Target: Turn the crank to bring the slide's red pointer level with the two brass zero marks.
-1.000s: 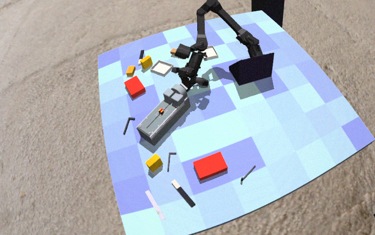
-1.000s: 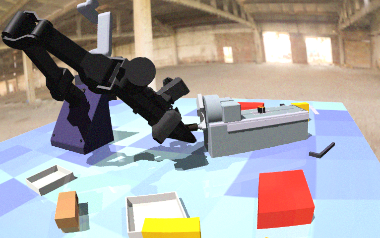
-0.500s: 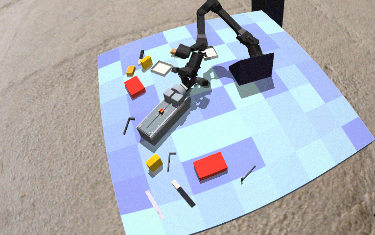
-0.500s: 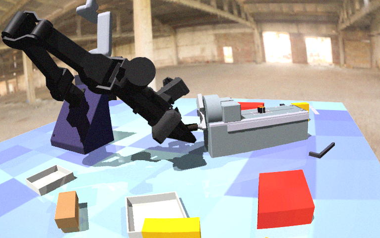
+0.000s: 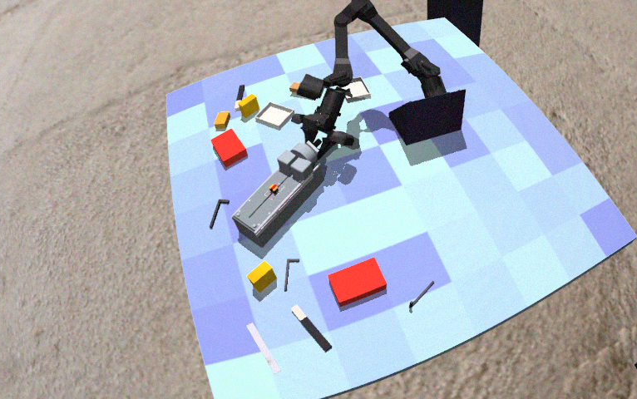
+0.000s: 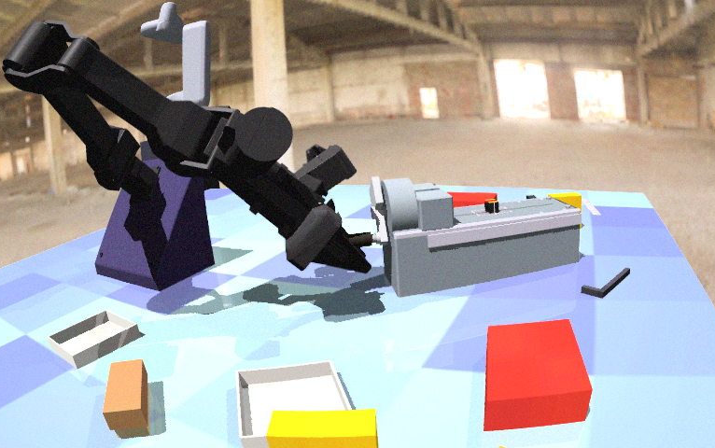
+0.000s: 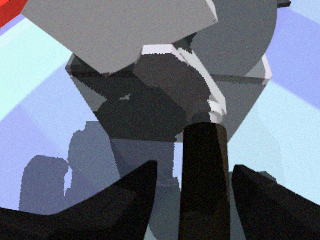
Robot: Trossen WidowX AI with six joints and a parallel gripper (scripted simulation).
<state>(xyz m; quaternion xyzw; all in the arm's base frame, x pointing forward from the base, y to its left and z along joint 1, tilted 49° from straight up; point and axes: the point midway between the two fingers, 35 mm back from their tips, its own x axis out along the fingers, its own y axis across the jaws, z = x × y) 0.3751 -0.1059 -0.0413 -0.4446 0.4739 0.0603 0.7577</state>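
My gripper tip is now 1 cm past the dark crank handle, 1 cm to the left of it and 3 cm below it. Round my gripper tip: red pointer: 13 cm ahead, 10 cm to the left, 5 cm above; tan block: 9 cm behind, 33 cm to the right, 2 cm below.
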